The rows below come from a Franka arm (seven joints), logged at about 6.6 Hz.
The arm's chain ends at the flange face. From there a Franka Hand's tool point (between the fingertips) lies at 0.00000 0.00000 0.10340 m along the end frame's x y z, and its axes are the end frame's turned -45 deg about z.
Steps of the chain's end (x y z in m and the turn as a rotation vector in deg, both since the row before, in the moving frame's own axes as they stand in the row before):
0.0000, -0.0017, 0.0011, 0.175, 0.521, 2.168
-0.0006, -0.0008, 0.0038, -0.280, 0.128, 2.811
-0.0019, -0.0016, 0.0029, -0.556, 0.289, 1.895
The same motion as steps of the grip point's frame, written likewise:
0.0021, -0.0007, 0.0011, -0.245, 0.492, 2.168
-0.0001, -0.0005, 0.0038, -0.288, -0.107, 2.811
-0.0006, -0.0014, 0.0029, -0.598, -0.189, 1.895

